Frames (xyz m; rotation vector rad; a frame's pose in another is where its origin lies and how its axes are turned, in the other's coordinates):
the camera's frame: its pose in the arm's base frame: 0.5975 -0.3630 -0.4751 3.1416 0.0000 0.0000
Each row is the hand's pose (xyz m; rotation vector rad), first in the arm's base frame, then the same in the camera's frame.
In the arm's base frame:
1: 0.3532 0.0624 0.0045 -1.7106 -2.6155 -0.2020
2: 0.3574 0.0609 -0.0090 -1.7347 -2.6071 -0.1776
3: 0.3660 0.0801 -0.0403 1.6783 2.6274 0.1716
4: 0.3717 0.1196 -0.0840 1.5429 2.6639 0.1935
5: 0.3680 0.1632 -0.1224 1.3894 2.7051 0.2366
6: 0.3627 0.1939 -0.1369 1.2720 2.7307 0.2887
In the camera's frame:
1: -0.2443 -0.4254 -0.4796 0.0117 0.1529 -1.9800
2: -0.2401 -0.4239 -0.4661 0.0060 0.1338 -1.9650
3: -0.2315 -0.4431 -0.4348 -0.0228 0.1308 -2.0023
4: -0.2258 -0.4826 -0.3911 -0.0690 0.1516 -2.0878
5: -0.2295 -0.5262 -0.3527 -0.1126 0.1911 -2.1855
6: -0.2348 -0.5569 -0.3382 -0.1445 0.2388 -2.2583

